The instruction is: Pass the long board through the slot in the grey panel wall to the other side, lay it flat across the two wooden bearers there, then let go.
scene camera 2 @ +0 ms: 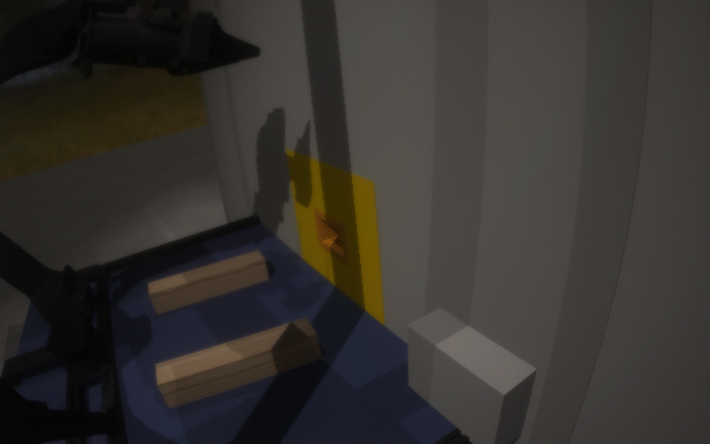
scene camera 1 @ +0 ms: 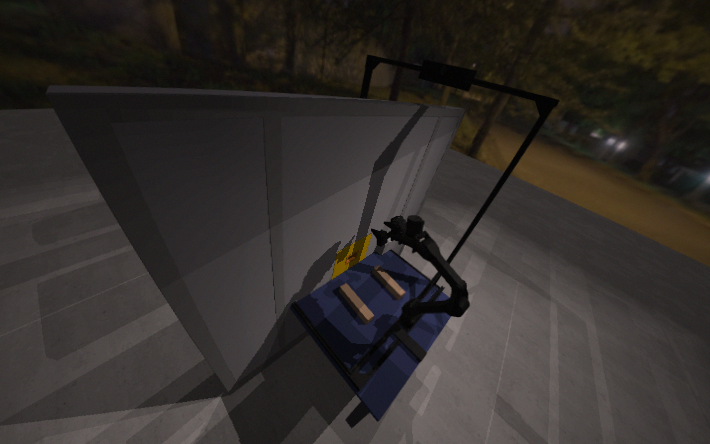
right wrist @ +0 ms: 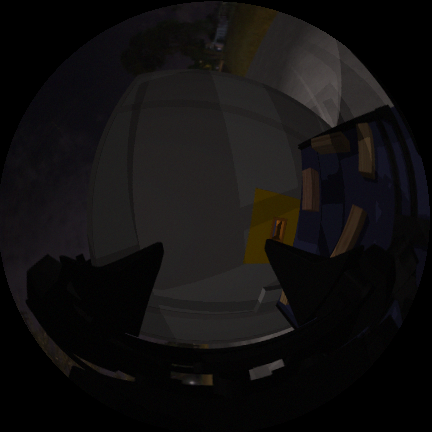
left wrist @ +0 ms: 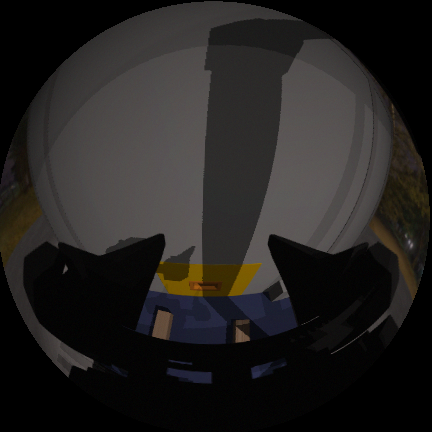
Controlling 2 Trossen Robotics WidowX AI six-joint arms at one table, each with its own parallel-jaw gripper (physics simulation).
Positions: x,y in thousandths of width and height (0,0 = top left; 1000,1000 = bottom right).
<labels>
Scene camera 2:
my left gripper: 351,125
slot: 467,528
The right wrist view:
my right gripper: 497,571
grey panel wall: 416,367
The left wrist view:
my left gripper: 503,557
</labels>
